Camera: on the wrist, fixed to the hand. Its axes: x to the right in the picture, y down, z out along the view.
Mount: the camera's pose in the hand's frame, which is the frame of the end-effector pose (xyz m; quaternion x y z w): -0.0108 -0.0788 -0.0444 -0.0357 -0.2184 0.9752 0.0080
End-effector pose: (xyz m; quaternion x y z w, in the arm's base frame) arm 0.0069 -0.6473 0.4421 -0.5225 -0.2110 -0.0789 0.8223
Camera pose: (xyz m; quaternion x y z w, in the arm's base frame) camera -0.0187 -0.7227 0.4864 -0.2565 0.3311 0.9079 0.0188
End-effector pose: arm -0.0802 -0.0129 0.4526 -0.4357 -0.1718 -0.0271 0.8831
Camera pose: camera -0.0935 -0.0973 0.4841 0.2085 -0.2316 -0.9500 0.0196
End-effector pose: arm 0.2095 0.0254 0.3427 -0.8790 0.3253 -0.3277 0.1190
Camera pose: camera 0.2132 0.0925 0.4042 0.2344 0.8455 0.3170 0.3602
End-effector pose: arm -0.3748 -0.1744 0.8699 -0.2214 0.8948 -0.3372 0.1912
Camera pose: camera -0.3666 -0.1988 0.9573 0.7904 0.1933 0.2641 0.5179
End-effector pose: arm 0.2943 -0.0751 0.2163 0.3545 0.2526 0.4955 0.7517
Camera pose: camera 0.3023 -0.0928 0.1273 -0.3305 0.5255 -0.6686 0.4094
